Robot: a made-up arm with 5 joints. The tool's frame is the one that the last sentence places.
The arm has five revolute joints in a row. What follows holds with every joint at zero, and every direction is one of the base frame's. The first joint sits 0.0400 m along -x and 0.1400 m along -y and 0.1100 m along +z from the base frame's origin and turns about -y. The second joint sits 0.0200 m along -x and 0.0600 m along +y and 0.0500 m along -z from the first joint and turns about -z. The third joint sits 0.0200 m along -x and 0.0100 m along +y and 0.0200 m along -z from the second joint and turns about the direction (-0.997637, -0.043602, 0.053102). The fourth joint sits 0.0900 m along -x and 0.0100 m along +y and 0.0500 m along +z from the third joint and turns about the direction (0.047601, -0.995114, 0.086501). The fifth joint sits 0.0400 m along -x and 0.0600 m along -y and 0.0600 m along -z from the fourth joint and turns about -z. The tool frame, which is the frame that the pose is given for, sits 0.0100 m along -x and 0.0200 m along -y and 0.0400 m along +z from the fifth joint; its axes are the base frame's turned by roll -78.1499, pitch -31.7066 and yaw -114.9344 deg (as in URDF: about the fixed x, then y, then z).
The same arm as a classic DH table. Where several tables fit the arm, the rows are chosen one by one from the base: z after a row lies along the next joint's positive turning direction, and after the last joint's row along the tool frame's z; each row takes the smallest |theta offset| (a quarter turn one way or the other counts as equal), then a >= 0, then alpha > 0; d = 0 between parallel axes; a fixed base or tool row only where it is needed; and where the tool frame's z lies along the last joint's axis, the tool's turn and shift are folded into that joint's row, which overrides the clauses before.
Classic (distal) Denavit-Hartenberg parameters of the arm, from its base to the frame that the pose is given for. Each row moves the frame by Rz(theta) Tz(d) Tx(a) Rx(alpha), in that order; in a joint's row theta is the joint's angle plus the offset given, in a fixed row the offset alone. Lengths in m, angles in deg.
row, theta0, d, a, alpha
base (fixed), 0.00, 0.1100, -0.0400, 90.00
joint 1, 0.00, 0.0800, -0.0200, 90.00
joint 2, 87.50, 0.0710, -0.0109, -93.04
joint 3, -85.03, 0.1116, -0.0462, -89.97
joint 4, -86.95, 0.0483, 0.0428, -94.96
joint 5, -68.62, 0.0245, 0.0221, 100.06
tool (fixed), -32.26, -0.0031, 0.0000, 0.00

